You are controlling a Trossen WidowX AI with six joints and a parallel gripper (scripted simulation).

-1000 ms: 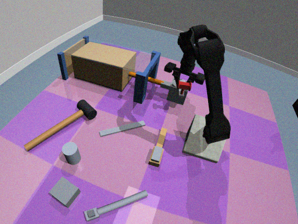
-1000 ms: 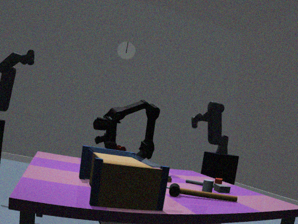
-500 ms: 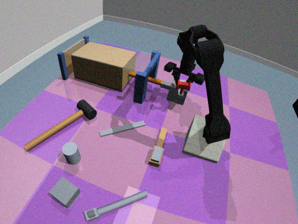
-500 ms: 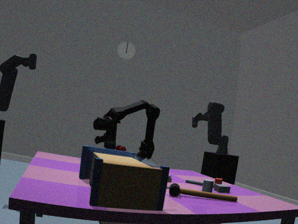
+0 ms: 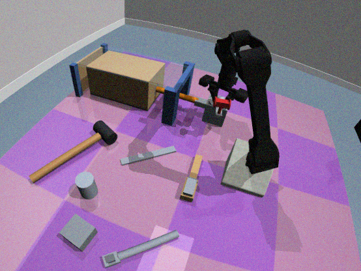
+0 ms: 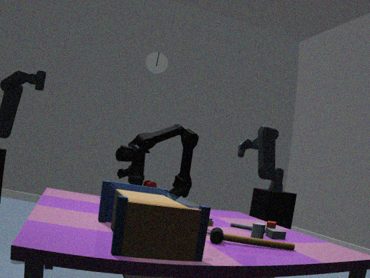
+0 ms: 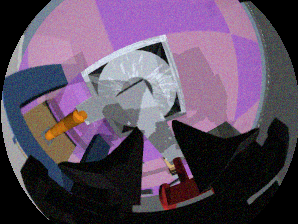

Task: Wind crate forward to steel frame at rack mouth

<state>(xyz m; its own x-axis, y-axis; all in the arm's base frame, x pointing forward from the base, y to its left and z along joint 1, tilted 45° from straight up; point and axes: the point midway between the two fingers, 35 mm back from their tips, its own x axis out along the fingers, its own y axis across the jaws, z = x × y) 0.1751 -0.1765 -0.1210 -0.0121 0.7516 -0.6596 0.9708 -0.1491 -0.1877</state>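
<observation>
The grey crank handle lies 20 mm to the left of my gripper tip and 20 mm above it. From my gripper tip the other things lie so: grey winch: 60 mm below, 50 mm to the right, 10 mm behind; blue frame: 170 mm ahead, 40 mm to the right, 10 mm above; red knob: 60 mm to the left, 50 mm above, 10 mm behind.
</observation>
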